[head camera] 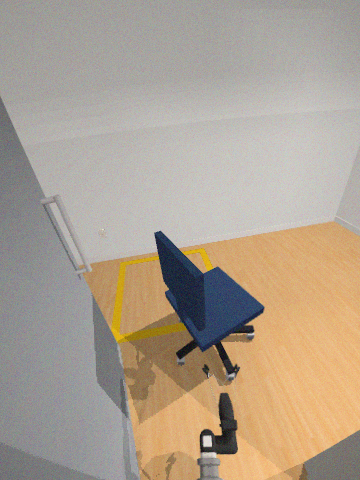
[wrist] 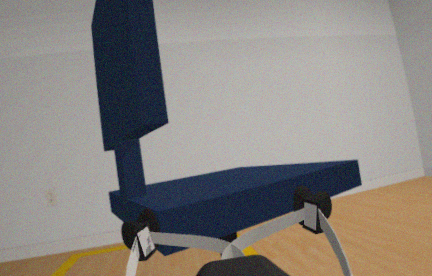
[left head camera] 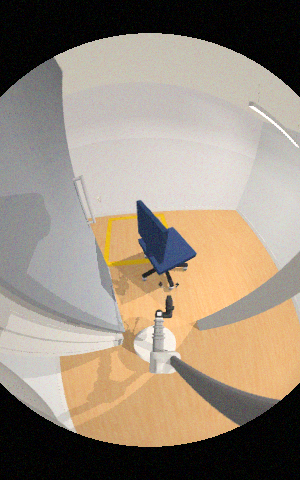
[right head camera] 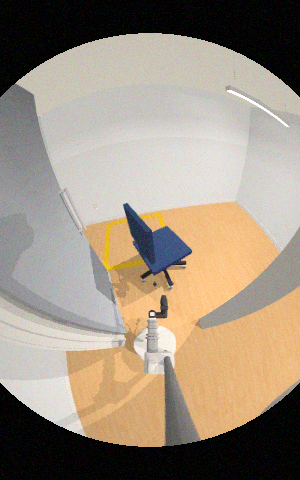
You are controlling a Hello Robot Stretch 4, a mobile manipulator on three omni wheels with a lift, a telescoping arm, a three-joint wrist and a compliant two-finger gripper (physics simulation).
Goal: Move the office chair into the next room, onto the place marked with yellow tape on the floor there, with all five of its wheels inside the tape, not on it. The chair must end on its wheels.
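Frame: origin at the robot's base, x ahead, y left, z up, level; millimetres.
Where they show: gripper, fingertip midpoint: [head camera: 220, 364] [wrist: 225, 213] [left head camera: 168, 281] [right head camera: 162, 281].
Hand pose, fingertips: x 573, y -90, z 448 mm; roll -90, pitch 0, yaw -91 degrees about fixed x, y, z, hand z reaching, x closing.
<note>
After its pixels a point has its place.
The blue office chair [head camera: 225, 306] @[y -172, x 929, z 442 mm] [left head camera: 172, 251] @[y -148, x 920, z 442 mm] [right head camera: 167, 251] @[y -155, x 907, z 442 mm] [wrist: 240, 197] @[y -119, x 735, z 432 mm] stands upright at the near right corner of the yellow tape rectangle [head camera: 119, 300] @[y 802, x 1415, z -28 mm] [left head camera: 107, 242] @[y 798, x 1396, z -27 mm] [right head camera: 106, 247] @[y 802, x 1390, z -27 mm]. Its backrest is on the left. Three visible wheels are outside the tape, on the near side; the others are hidden under the seat. My gripper [head camera: 221, 370] @[y -90, x 573, z 448 mm] [left head camera: 169, 284] @[y -90, x 573, z 448 mm] [wrist: 225, 213] @[y -90, x 573, z 448 mm] is open and empty, low on the near side of the chair. In the wrist view its fingertips overlap the seat's near side; whether they touch it, I cannot tell.
A grey door [head camera: 65, 360] @[y 434, x 386, z 907 mm] with a bar handle [head camera: 72, 235] @[y 561, x 852, z 1095 mm] is close on the left. The far wall [head camera: 225, 175] @[y -407, x 2395, z 861 mm] runs behind the tape. A grey wall edge [head camera: 335, 455] @[y -498, x 234, z 379 mm] is at the lower right. My arm [left head camera: 158, 335] @[y -1, x 93, z 563 mm] reaches forward and low.
</note>
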